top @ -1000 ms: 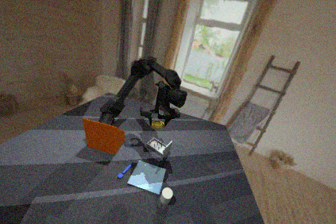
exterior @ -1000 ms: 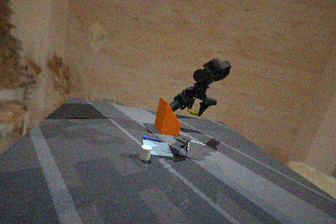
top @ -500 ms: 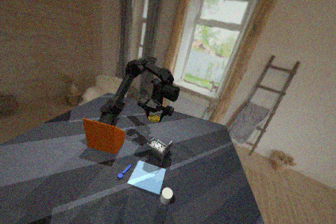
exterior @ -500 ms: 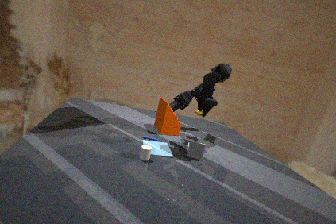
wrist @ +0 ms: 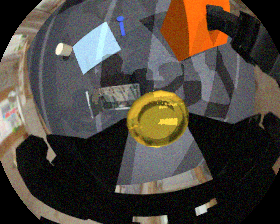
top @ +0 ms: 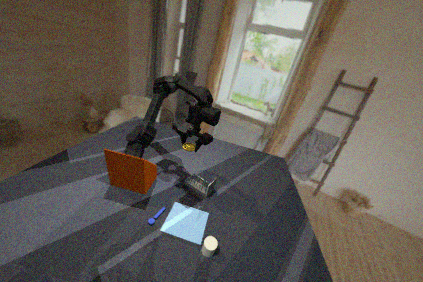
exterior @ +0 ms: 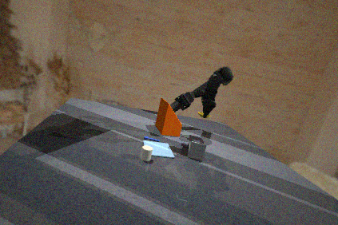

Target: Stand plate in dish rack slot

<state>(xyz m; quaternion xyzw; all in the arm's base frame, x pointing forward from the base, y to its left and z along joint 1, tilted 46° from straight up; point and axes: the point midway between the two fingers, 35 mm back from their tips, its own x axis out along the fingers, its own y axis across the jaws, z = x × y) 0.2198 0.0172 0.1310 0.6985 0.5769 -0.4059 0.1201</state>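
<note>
Right now the dish rack is 8 cm ahead of my gripper tip, 4 cm to the right of it and 15 cm below it. Also, from my gripper tip: light blue sheet: 7 cm ahead, 24 cm to the right, 18 cm below; blue spoon: 5 cm behind, 25 cm to the right, 17 cm below; yellow plate: 1 cm above.
</note>
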